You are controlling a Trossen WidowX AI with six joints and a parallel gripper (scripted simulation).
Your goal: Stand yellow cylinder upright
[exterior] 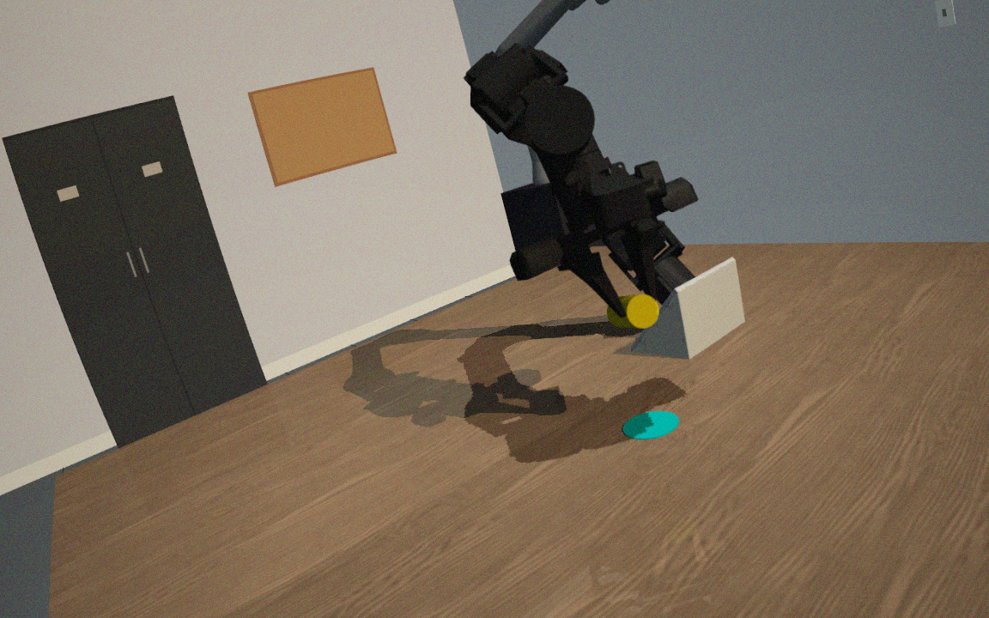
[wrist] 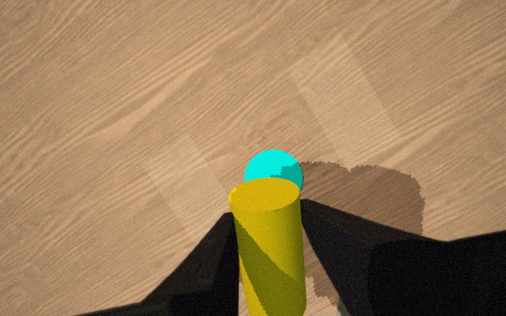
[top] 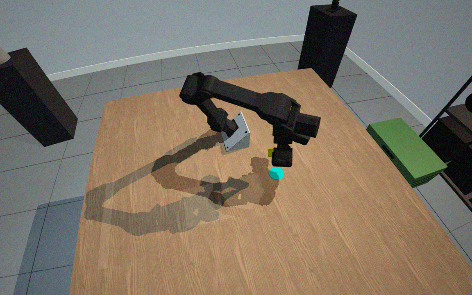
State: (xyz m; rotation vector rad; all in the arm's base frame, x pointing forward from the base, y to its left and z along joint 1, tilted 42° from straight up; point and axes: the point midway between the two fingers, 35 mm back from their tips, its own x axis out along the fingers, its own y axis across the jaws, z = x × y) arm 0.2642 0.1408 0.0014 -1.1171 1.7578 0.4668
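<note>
The cyan circle lies 10 mm to the right of my gripper tip and 130 mm below it.
</note>
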